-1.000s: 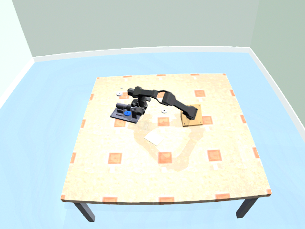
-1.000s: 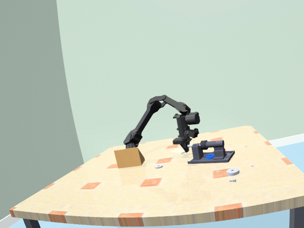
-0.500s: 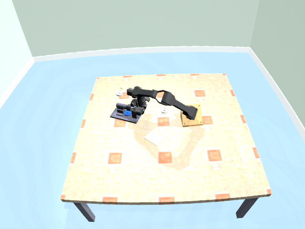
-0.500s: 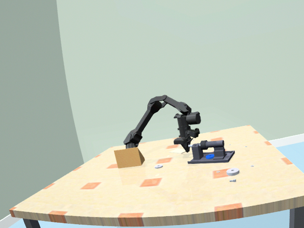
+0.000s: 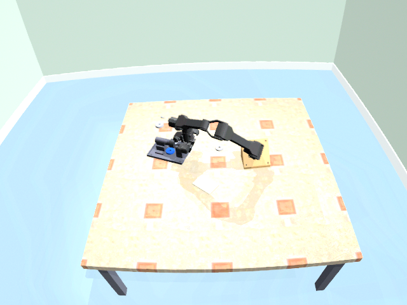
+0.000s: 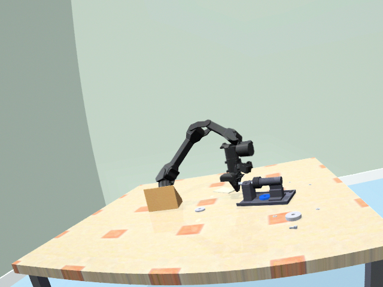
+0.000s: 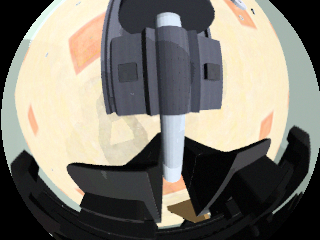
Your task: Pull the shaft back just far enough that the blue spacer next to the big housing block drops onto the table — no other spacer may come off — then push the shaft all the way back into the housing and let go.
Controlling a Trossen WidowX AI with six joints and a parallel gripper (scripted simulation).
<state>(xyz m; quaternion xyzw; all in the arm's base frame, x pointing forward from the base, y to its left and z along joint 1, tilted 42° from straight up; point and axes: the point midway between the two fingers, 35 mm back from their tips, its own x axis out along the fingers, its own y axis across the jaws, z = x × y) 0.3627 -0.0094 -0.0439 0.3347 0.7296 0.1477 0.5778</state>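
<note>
Now: gripper tip 7 cm short of the steel shaft, 4 cm below it and 2 cm to the left of it. From my gripper tip the other things lie so: dark spacer (10 cm ahead, 3 cm to the right, 3 cm above); then pale sheet (21 cm to the left, 9 cm behind, 4 cm below); then blue spacer (12 cm ahead, 4 cm to the right, 3 cm below).
</note>
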